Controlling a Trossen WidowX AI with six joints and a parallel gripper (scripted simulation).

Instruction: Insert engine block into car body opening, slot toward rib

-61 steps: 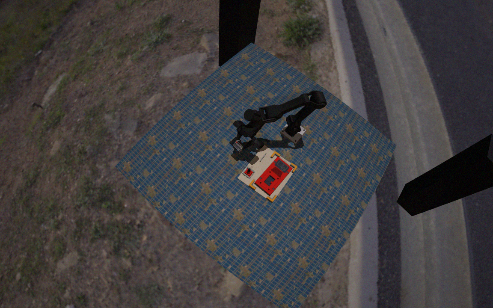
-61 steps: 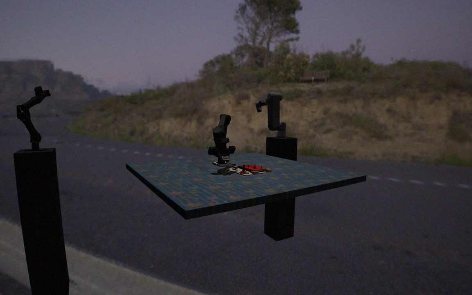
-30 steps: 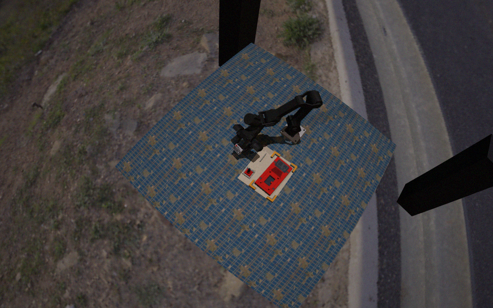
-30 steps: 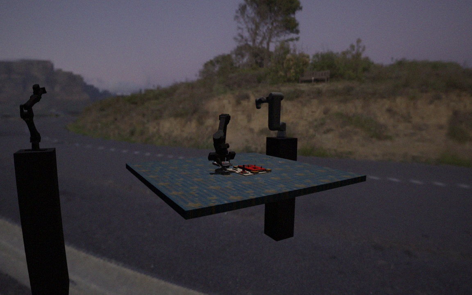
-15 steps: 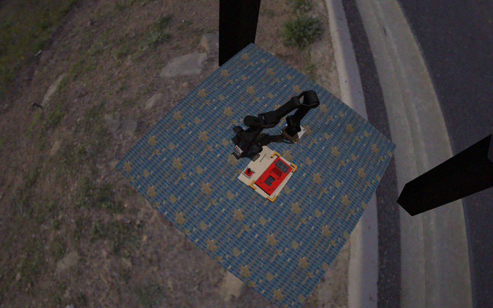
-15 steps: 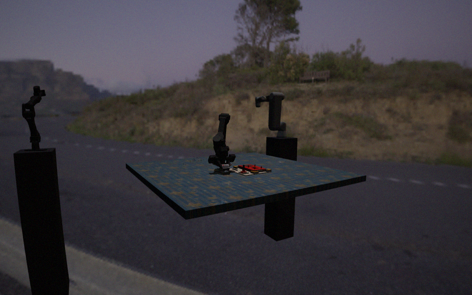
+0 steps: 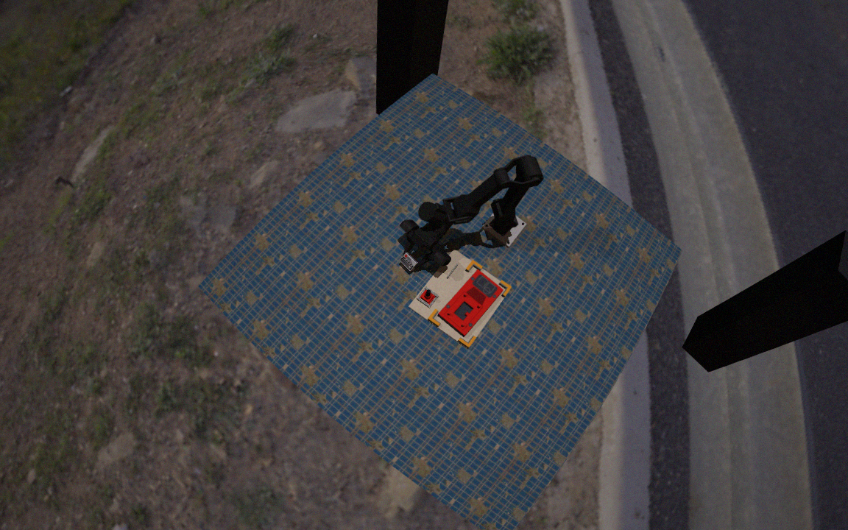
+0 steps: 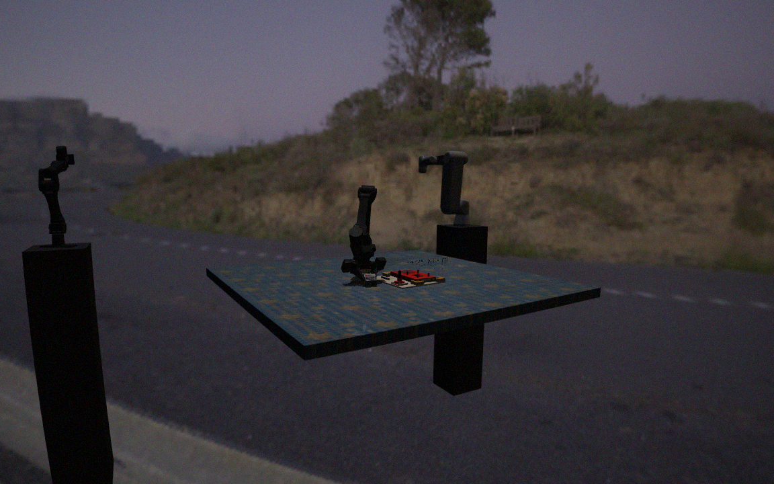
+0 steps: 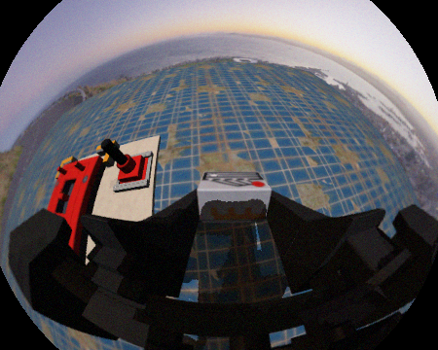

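The engine block is right at my gripper tip. The rest, counted from my gripper tip: beige base plate (21 cm to the left, 3 cm behind, 1 cm below).
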